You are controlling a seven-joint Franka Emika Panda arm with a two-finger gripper.
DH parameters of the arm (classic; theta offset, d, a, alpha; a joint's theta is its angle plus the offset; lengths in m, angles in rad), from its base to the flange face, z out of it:
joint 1: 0 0.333 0 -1.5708
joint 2: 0 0 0 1.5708
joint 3: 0 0.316 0.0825 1.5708
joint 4: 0 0 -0.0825 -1.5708
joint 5: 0 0.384 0 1.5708
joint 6: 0 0 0.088 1.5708
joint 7: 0 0.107 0 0
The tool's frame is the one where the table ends.
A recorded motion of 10 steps. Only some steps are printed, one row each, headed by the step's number.
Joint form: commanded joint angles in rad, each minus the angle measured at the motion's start. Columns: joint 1, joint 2, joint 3, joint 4, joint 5, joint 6, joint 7.
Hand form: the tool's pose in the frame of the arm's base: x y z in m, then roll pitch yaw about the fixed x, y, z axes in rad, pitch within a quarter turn. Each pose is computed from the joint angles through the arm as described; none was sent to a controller.
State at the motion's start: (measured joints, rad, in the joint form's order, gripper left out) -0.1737 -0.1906 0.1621 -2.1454 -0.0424 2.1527 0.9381
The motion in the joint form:
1: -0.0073 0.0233 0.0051 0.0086 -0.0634 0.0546 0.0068
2: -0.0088 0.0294 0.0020 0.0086 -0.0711 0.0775 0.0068
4: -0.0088 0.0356 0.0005 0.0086 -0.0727 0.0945 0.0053
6: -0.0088 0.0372 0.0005 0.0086 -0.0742 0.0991 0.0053
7: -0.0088 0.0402 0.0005 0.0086 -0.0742 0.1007 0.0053
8: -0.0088 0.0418 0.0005 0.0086 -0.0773 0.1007 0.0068
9: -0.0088 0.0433 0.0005 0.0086 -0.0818 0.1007 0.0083
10: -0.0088 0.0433 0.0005 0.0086 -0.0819 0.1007 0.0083
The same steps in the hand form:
1: 0.5258 -0.0074 0.5010 -3.0260 -0.2371 -0.9186
2: 0.5286 -0.0099 0.5004 -3.0155 -0.2511 -0.9198
4: 0.5310 -0.0107 0.4991 -3.0069 -0.2576 -0.9191
6: 0.5316 -0.0107 0.4988 -3.0051 -0.2601 -0.9184
7: 0.5322 -0.0108 0.4974 -3.0058 -0.2588 -0.9180
8: 0.5325 -0.0109 0.4966 -3.0084 -0.2596 -0.9175
9: 0.5327 -0.0111 0.4958 -3.0117 -0.2615 -0.9162
10: 0.5327 -0.0111 0.4958 -3.0118 -0.2616 -0.9162

